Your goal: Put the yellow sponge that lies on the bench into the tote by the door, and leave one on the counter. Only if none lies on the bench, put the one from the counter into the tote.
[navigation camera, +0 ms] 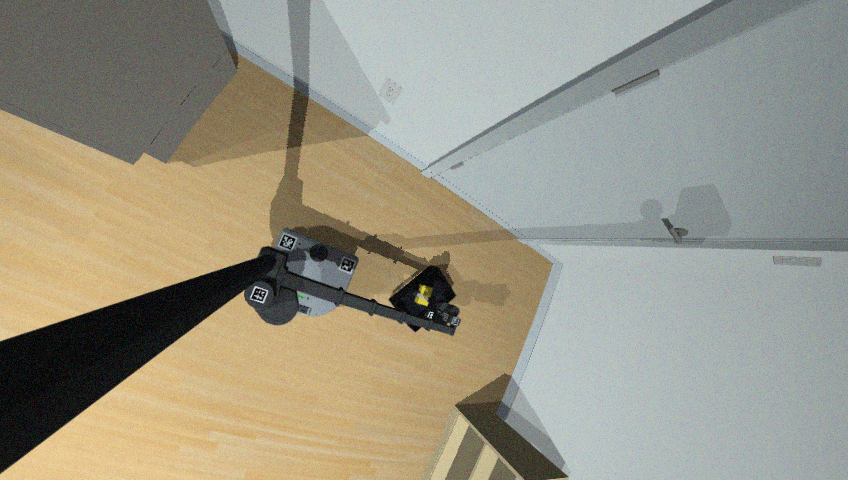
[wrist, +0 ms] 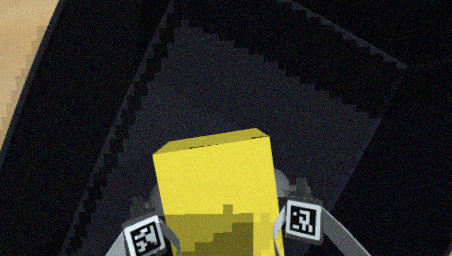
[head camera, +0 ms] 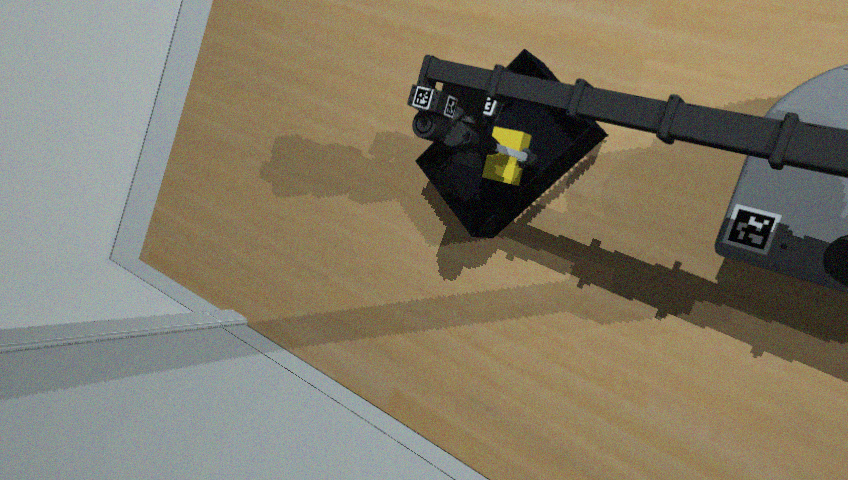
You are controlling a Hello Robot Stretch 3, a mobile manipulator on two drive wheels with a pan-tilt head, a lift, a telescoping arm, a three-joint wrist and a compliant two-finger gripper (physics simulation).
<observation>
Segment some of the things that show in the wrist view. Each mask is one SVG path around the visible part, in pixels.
My gripper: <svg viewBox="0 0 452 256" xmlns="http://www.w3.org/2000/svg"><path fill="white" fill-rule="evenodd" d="M158 182L151 190L149 201L144 202L142 195L132 198L131 216L122 224L123 231L106 256L161 256L167 252L164 238L167 238L176 247L180 256L182 256L180 241L166 224ZM273 167L279 215L273 226L275 256L281 256L276 244L276 238L285 223L286 238L320 246L324 240L324 232L344 256L371 256L348 230L323 208L322 201L311 195L311 188L307 186L307 179L305 177L297 177L296 184L290 185L285 174Z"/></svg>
A yellow sponge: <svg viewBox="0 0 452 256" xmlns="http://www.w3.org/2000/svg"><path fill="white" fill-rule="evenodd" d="M170 242L173 256L180 256L176 247ZM280 229L276 238L276 244L280 255L284 256L282 232ZM259 129L252 128L169 141L153 154L166 224L178 237L182 256L275 256L273 226L279 215L270 138Z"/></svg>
A black tote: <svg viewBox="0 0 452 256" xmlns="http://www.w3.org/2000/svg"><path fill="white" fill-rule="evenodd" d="M164 238L167 252L161 256L173 256L171 243L167 238ZM281 227L284 256L344 256L324 232L323 243L319 246L286 238L286 223ZM58 1L29 70L0 150L0 256L106 256L123 231L122 224L131 216L132 198L142 195L144 202L149 201L151 190L158 182L153 160L155 152L169 141L257 128L269 136L273 167L285 174L290 185L296 184L297 177L305 177L307 179L307 186L311 188L311 195L322 201L323 208L342 224L371 256L449 256L452 252L452 0Z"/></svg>
</observation>
